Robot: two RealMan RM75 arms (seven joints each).
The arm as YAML. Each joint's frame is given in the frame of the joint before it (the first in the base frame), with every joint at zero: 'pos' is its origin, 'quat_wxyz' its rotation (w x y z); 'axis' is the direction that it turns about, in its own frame. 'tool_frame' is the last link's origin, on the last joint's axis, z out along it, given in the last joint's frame.
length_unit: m
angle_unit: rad
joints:
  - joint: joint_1
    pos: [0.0, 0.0, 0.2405]
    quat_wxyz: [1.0, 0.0, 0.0, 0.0]
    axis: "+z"
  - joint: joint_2
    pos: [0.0, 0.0, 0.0]
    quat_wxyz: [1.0, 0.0, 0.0, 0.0]
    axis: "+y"
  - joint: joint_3
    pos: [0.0, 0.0, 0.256]
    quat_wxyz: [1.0, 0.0, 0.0, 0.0]
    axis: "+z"
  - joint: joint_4
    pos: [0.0, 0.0, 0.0]
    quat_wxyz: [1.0, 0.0, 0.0, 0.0]
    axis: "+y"
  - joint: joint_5
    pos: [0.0, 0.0, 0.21]
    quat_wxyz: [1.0, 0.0, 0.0, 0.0]
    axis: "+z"
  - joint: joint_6
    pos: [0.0, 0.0, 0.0]
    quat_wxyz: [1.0, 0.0, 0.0, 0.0]
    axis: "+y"
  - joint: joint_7
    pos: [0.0, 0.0, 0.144]
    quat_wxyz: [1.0, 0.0, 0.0, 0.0]
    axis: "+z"
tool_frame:
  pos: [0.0, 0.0, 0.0]
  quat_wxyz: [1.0, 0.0, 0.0, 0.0]
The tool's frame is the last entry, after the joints.
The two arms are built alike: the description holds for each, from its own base.
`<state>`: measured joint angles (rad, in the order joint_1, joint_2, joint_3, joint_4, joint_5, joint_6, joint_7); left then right.
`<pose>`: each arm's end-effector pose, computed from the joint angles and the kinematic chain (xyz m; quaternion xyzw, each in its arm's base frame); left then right.
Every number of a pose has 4 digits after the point. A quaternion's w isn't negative.
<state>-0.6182 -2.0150 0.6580 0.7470 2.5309 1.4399 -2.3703 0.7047 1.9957 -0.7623 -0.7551 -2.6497 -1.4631 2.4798</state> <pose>-0.3099 0.3522 0.0287 -0.7820 -0.6048 -0.0290 0.1477 0.2915 0.3689 0.0304 -0.7914 0.5894 -0.0607 0.1506</pose>
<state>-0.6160 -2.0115 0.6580 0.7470 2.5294 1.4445 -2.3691 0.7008 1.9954 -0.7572 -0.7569 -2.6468 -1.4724 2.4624</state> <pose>-0.3108 0.3515 0.0301 -0.7819 -0.6051 -0.0287 0.1471 0.2922 0.3671 0.0309 -0.7951 0.5855 -0.0599 0.1465</pose>
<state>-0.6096 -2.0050 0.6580 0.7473 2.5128 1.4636 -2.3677 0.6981 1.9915 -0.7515 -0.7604 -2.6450 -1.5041 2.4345</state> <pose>-0.3107 0.3492 0.0324 -0.7815 -0.6071 -0.0341 0.1399 0.2918 0.3634 0.0326 -0.8025 0.5780 -0.0628 0.1340</pose>
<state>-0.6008 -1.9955 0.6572 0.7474 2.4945 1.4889 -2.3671 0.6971 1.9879 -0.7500 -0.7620 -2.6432 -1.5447 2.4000</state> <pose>-0.3114 0.3459 0.0359 -0.7803 -0.6102 -0.0398 0.1310 0.2903 0.3587 0.0334 -0.8126 0.5671 -0.0684 0.1156</pose>
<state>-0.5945 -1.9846 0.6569 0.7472 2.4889 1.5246 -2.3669 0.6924 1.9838 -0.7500 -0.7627 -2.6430 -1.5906 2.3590</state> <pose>-0.3122 0.3413 0.0396 -0.7803 -0.6129 -0.0383 0.1184 0.2902 0.3519 0.0342 -0.8231 0.5549 -0.0759 0.0939</pose>
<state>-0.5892 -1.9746 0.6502 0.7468 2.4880 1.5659 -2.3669 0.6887 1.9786 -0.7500 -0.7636 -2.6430 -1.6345 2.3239</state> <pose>-0.3127 0.3360 0.0433 -0.7794 -0.6167 -0.0370 0.1036 0.2898 0.3458 0.0359 -0.8317 0.5442 -0.0823 0.0738</pose>
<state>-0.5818 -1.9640 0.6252 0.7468 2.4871 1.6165 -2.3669 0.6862 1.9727 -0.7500 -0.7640 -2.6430 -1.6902 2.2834</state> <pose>-0.3138 0.3295 0.0489 -0.7753 -0.6240 -0.0429 0.0875 0.2885 0.3386 0.0378 -0.8413 0.5311 -0.0889 0.0475</pose>
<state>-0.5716 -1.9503 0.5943 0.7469 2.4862 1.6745 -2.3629 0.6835 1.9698 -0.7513 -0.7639 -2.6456 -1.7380 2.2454</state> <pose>-0.3155 0.3217 0.0565 -0.7710 -0.6310 -0.0505 0.0702 0.2874 0.3317 0.0387 -0.8495 0.5183 -0.0952 0.0235</pose>
